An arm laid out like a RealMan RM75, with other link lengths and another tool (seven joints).
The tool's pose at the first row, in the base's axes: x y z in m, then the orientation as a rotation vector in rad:
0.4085 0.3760 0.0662 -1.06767 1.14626 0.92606
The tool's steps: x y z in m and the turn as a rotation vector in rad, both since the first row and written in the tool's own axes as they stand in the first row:
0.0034 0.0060 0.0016 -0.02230 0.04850 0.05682
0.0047 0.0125 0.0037 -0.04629 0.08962 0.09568
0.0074 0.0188 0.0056 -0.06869 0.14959 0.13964
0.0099 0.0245 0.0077 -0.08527 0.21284 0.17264
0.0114 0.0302 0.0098 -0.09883 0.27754 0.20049
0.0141 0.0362 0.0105 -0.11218 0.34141 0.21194
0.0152 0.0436 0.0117 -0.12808 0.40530 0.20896
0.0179 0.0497 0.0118 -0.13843 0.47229 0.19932
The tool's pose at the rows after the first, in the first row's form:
0.4038 0.3791 0.0620 -1.08542 1.21412 0.96389
0.3983 0.3828 0.0598 -1.10883 1.26422 0.99195
0.3933 0.3863 0.0562 -1.13872 1.33416 1.01405
0.3888 0.3899 0.0529 -1.17099 1.40239 1.02133
0.3841 0.3934 0.0506 -1.20394 1.46996 1.02090
0.3790 0.3956 0.0470 -1.24488 1.52646 1.00665
0.3725 0.3986 0.0448 -1.29577 1.57250 0.98144
0.3672 0.4003 0.0411 -1.34700 1.61838 0.94402

